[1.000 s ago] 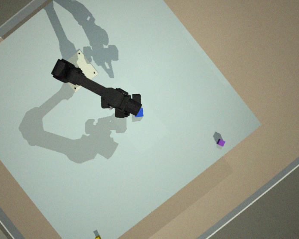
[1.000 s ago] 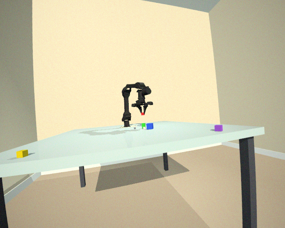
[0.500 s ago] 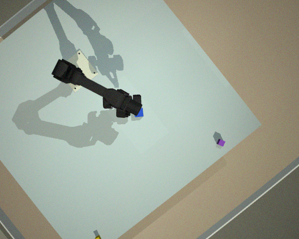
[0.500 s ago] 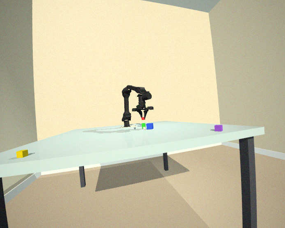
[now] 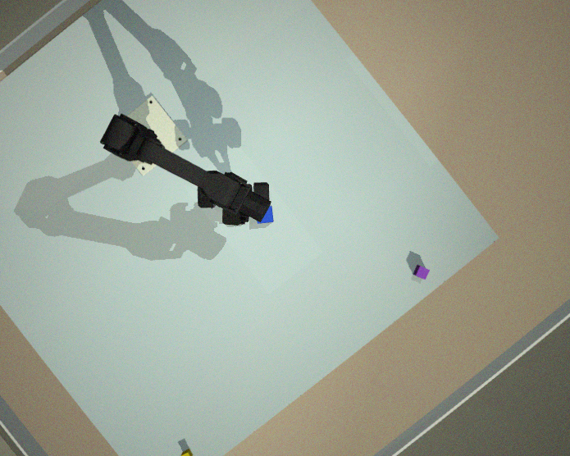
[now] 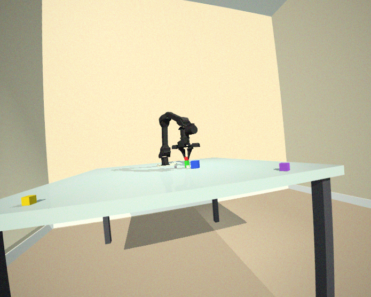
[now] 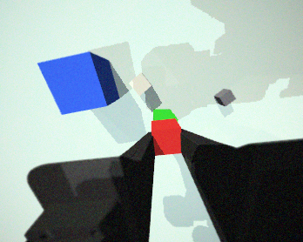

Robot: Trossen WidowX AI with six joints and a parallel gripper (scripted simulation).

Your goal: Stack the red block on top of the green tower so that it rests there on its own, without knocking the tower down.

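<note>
My gripper tip is right at the red block. The rest, counted from my gripper tip: green block: 2 cm below; small white cube: 5 cm ahead, 2 cm to the right, 5 cm below; small grey cube: 5 cm behind, 7 cm to the right, 5 cm below.
</note>
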